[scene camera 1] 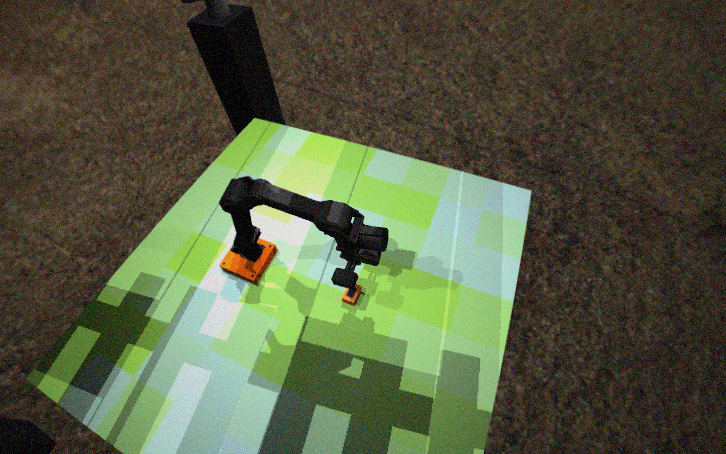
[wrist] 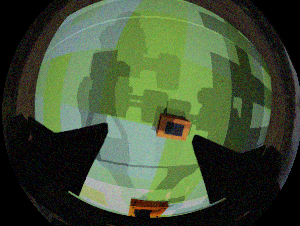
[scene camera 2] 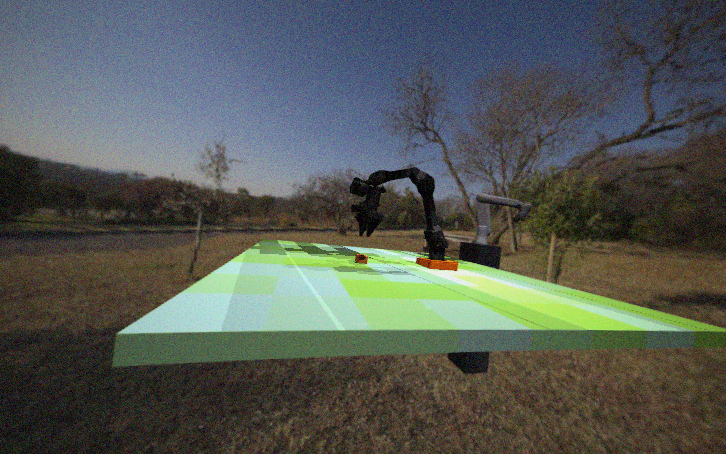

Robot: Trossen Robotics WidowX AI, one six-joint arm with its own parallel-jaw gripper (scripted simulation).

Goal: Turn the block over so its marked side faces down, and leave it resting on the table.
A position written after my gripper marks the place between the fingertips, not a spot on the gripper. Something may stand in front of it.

Labels:
My gripper shows in scene camera 1 (359,268), in the wrist view (151,134) and in scene camera 2 (364,236).

